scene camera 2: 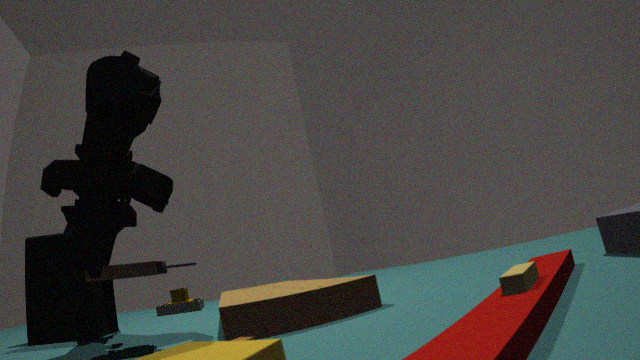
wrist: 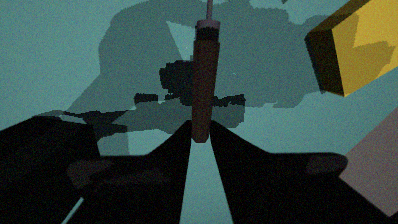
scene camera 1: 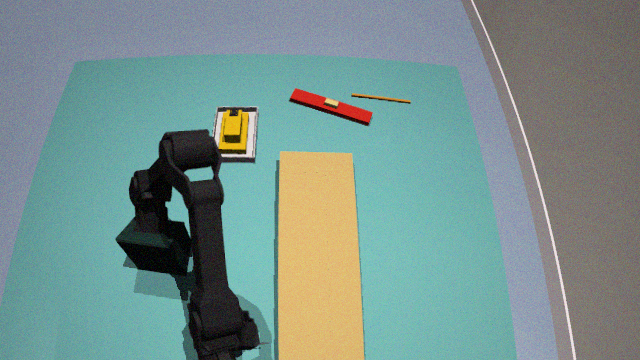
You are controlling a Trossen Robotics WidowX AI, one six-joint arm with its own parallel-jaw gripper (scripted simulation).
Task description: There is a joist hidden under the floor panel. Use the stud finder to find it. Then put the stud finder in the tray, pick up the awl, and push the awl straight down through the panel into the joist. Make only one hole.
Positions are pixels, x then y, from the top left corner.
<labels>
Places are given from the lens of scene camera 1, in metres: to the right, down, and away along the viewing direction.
stud finder [scene camera 1: 234, 131]: -0.21, -0.12, 1.13
red level [scene camera 1: 334, 107]: 0.04, -0.20, 1.25
</labels>
